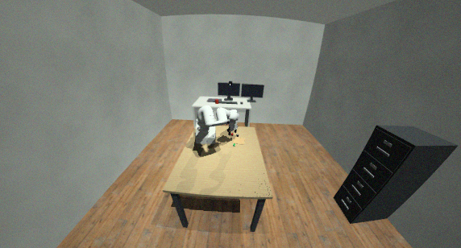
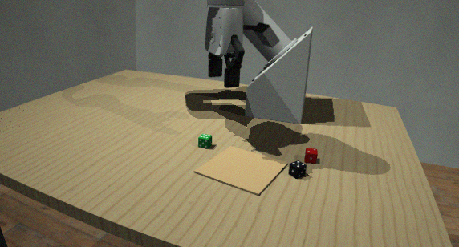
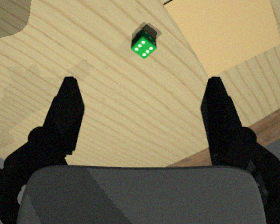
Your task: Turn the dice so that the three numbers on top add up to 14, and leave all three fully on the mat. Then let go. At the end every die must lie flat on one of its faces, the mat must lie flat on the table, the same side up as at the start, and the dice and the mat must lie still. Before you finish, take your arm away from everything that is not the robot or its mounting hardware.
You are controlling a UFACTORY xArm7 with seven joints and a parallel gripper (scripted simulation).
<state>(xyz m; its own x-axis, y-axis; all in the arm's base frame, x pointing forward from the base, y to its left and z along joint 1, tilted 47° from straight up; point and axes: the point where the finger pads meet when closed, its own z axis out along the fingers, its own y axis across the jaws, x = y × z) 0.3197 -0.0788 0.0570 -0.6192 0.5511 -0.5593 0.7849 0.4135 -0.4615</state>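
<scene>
Now: the green die 150 mm below my hand, 30 mm to the right of it and 20 mm ahead of it. From my hand the other things lie so: red die: 210 mm to the left, 150 mm below, 20 mm ahead; then black die: 180 mm to the left, 150 mm below, 90 mm ahead; then tan mat: 160 mm below, 100 mm ahead, 70 mm to the left.
</scene>
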